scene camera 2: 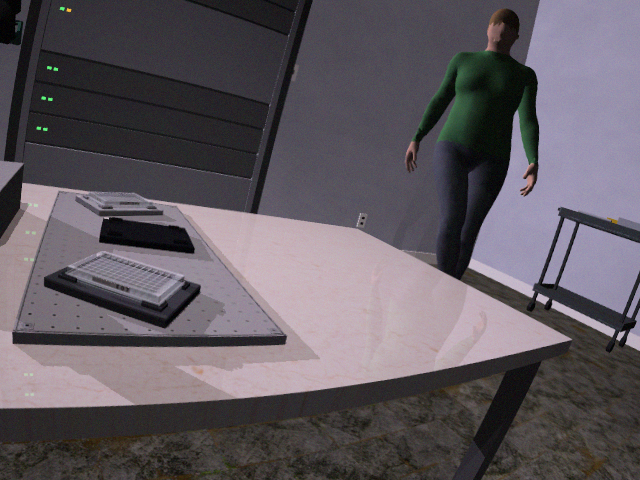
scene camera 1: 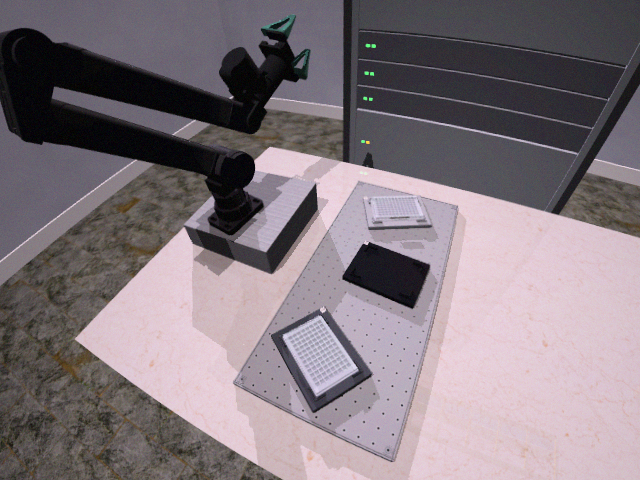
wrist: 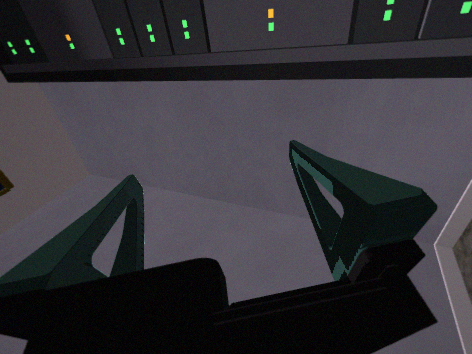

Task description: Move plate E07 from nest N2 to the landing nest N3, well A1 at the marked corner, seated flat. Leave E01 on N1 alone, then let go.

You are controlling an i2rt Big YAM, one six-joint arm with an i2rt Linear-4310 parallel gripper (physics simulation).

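A clear 96-well plate (scene camera 1: 320, 353) (scene camera 2: 126, 273) sits on the near dark nest (scene camera 1: 316, 403) (scene camera 2: 173, 312); its label looks like E07 but is blurred. Another clear plate (scene camera 1: 397, 207) (scene camera 2: 121, 199) sits on the far light-grey nest (scene camera 1: 398, 225) (scene camera 2: 149, 211); its label is unreadable. Between them the black nest (scene camera 1: 386, 273) (scene camera 2: 147, 235) bears no plate, and a small white mark (scene camera 1: 366, 242) shows at its back-left corner in scene camera 1. Nest numbers are not readable. My gripper (scene camera 1: 301, 33) (wrist: 213, 165) is open and empty, raised high above the table and well away from both plates.
The nests stand on a perforated board (scene camera 1: 382, 351) (scene camera 2: 248, 328) on the table (scene camera 1: 516, 330) (scene camera 2: 320, 289). The arm's grey pedestal (scene camera 1: 279, 206) is left of the board. A server rack (scene camera 1: 485, 124) (scene camera 2: 144, 118) stands behind. A person (scene camera 2: 483, 108) and a cart (scene camera 2: 584, 304) are beyond the table.
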